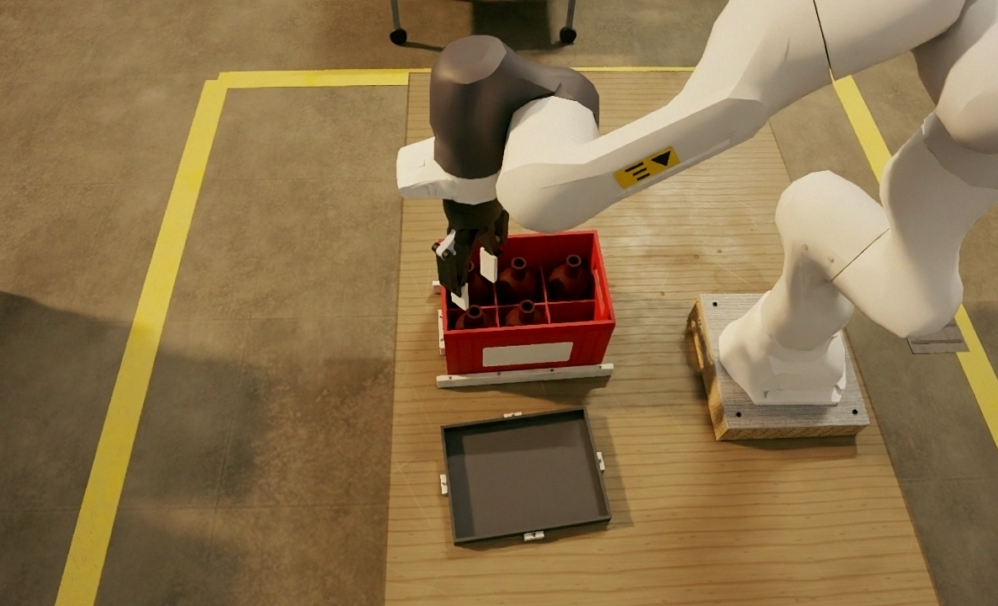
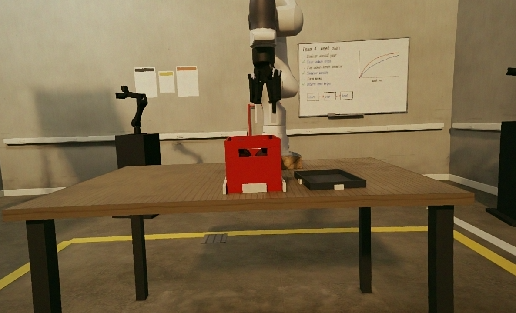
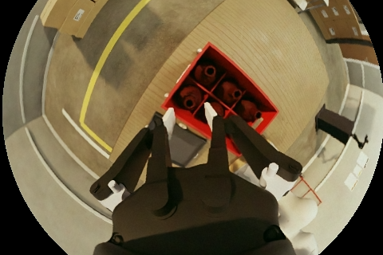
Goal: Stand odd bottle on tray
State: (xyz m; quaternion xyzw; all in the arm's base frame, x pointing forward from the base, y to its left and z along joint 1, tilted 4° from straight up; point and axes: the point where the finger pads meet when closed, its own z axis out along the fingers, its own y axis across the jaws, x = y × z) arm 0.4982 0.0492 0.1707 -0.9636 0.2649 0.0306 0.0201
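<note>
The glass bottle is 80 mm behind my hand, 30 mm to the right of it and 170 mm below it. Round my hand: crate 70 mm behind, 70 mm to the right, 170 mm below; then dark tray 120 mm behind, 200 mm to the left, 250 mm below.
</note>
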